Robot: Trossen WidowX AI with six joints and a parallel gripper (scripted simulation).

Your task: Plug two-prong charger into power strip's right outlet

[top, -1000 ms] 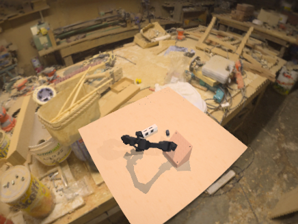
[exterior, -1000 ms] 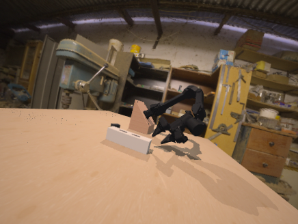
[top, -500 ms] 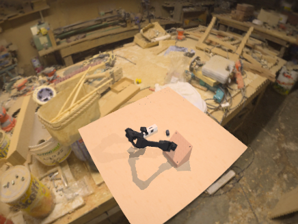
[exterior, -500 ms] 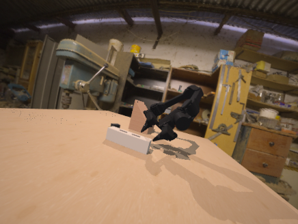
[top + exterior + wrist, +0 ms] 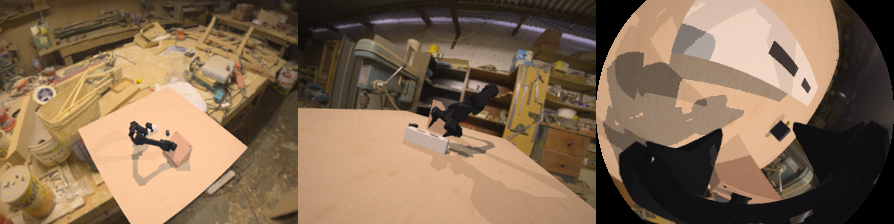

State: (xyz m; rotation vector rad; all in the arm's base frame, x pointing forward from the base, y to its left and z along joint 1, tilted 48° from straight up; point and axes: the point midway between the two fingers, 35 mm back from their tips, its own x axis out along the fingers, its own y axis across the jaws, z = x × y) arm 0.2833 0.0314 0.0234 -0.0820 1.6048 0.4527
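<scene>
Now: the two-prong charger 160 mm to the right of my gripper tip, 60 mm behind it and 30 mm below it.
</scene>
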